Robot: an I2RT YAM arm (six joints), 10 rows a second.
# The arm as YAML. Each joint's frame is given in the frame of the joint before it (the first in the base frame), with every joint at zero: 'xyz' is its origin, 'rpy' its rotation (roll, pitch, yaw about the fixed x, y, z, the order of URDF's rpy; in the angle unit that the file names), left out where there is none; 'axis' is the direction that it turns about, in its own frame. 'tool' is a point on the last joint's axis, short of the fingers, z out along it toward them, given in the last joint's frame.
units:
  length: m
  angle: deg
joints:
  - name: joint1
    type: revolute
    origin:
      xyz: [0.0, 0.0, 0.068]
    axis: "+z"
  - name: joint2
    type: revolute
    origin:
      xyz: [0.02, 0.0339, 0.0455]
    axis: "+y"
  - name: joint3
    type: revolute
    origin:
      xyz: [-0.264, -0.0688, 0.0]
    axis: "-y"
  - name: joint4
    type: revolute
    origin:
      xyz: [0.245, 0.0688, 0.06]
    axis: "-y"
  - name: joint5
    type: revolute
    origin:
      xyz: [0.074, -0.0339, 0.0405]
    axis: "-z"
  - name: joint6
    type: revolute
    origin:
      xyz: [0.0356, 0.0, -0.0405]
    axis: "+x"
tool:
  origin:
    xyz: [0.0, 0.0, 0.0]
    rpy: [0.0, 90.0, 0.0]
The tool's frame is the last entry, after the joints.
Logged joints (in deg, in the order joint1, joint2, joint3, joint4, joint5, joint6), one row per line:
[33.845 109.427 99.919 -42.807 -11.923 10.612]
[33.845 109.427 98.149 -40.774 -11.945 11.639]
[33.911 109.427 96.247 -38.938 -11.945 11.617]
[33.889 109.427 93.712 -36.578 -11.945 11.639]
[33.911 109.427 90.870 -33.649 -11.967 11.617]
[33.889 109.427 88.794 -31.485 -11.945 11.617]
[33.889 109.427 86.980 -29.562 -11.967 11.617]
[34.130 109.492 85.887 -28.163 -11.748 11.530]
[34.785 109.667 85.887 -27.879 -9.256 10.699]
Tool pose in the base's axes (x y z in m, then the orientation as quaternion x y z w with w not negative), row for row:
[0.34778 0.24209 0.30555 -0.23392 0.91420 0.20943 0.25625]
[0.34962 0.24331 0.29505 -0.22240 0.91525 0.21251 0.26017]
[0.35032 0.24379 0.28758 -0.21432 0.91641 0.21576 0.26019]
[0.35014 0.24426 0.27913 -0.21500 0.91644 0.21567 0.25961]
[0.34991 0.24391 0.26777 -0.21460 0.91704 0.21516 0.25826]
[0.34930 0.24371 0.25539 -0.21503 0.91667 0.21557 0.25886]
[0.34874 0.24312 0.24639 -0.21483 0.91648 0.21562 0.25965]
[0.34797 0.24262 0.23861 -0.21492 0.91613 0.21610 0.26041]
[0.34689 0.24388 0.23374 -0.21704 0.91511 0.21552 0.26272]
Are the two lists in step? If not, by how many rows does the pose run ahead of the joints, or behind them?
The pose runs 1 row behind the joints: the pose in row i belongs to the joints in row i - 1.
